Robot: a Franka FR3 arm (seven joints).
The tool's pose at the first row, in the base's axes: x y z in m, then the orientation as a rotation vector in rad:
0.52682 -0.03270 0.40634 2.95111 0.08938 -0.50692
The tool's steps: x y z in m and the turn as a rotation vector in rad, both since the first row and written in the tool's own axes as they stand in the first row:
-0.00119 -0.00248 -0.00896 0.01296 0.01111 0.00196
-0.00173 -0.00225 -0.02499 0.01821 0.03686 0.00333
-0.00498 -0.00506 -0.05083 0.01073 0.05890 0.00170
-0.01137 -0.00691 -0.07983 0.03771 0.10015 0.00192
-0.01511 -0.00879 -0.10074 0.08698 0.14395 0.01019
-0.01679 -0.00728 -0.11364 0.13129 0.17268 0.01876
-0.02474 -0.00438 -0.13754 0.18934 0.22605 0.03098
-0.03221 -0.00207 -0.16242 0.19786 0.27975 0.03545
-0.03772 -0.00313 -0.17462 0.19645 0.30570 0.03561
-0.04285 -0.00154 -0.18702 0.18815 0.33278 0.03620
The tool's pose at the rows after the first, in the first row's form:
0.52843 -0.02892 0.41476 2.96660 0.08474 -0.49275
0.53318 -0.02671 0.42992 2.97837 0.08433 -0.45538
0.53835 -0.02008 0.45473 2.97668 0.09089 -0.42161
0.54167 -0.01402 0.48367 3.01239 0.08889 -0.36431
0.54484 -0.00909 0.50418 3.06843 0.06961 -0.30379
0.54760 -0.00866 0.51697 3.11583 0.04881 -0.26387
0.54818 -0.00813 0.54231 -3.09367 -0.02033 0.17965
0.54949 -0.00685 0.56833 -3.08791 -0.01706 0.09631
0.54821 -0.00412 0.58141 -3.08937 -0.01997 0.05637
0.54757 -0.00396 0.59491 -3.09709 -0.02420 0.01444

